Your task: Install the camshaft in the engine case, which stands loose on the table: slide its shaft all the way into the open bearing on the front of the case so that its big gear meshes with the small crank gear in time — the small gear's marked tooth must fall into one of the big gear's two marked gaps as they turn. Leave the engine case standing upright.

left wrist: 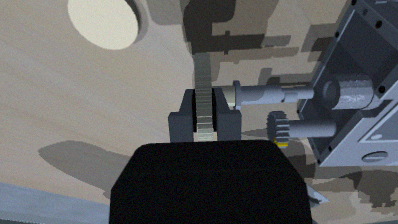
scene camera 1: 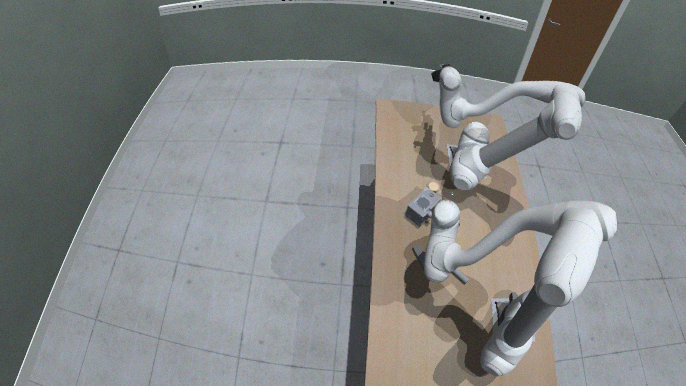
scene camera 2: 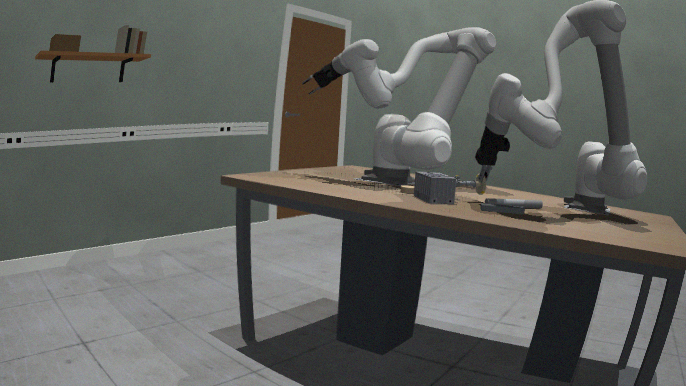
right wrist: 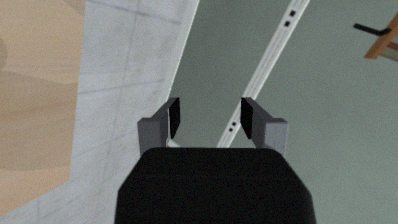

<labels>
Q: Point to a camshaft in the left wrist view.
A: At 236, 95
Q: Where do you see an engine case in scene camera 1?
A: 418, 211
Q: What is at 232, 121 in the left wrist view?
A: My left gripper.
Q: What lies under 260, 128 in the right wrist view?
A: My right gripper.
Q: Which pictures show the engine case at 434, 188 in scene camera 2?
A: The left wrist view, scene camera 1 and scene camera 2 only.
</labels>
